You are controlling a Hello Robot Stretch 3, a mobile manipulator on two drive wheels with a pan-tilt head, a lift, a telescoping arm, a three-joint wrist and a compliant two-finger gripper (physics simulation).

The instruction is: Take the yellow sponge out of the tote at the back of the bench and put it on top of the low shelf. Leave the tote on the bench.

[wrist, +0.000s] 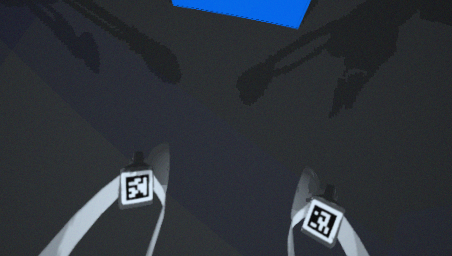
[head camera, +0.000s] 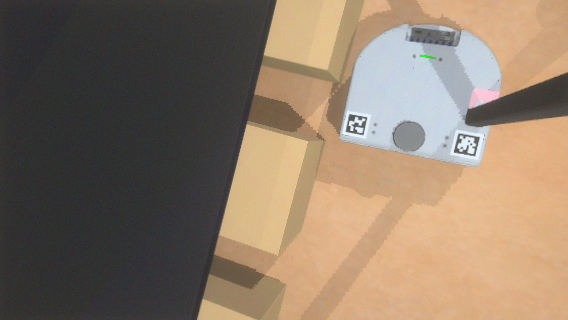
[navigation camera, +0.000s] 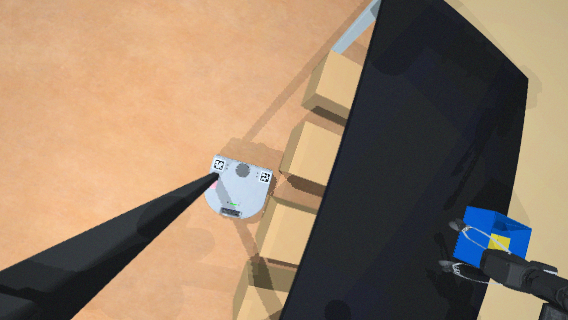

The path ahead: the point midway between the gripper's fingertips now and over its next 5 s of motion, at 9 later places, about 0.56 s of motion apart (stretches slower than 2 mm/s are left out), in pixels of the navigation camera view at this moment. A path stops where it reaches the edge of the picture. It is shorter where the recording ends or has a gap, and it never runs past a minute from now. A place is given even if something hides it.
The gripper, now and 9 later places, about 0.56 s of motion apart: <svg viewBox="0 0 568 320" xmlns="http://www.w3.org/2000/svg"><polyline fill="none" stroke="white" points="446,242 449,243 461,245 474,247 478,248 505,255 553,269 533,263 524,261 504,253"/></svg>
